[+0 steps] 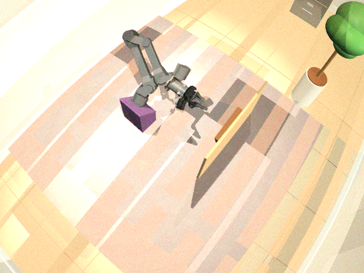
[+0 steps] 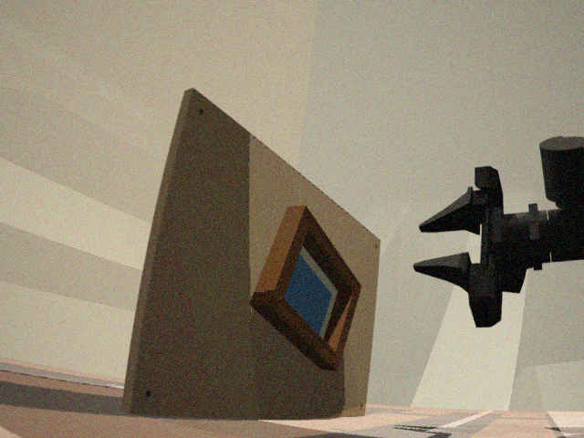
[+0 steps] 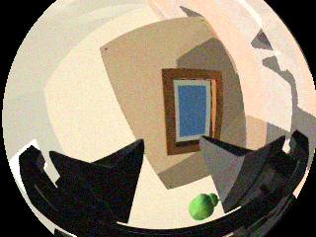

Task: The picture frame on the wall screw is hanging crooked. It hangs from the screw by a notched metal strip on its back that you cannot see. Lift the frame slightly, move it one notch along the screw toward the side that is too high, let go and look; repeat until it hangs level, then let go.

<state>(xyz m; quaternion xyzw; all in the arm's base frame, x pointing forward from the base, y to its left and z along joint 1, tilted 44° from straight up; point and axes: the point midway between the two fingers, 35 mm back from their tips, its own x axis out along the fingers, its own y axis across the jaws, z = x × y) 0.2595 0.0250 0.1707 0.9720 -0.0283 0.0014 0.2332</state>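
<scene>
Right now the picture frame is 130 mm ahead of my gripper tip, 60 mm below it and 20 mm to the left of it. The rest, counted from my gripper tip: wall panel (140 mm ahead, 60 mm below, 10 mm to the left).
</scene>
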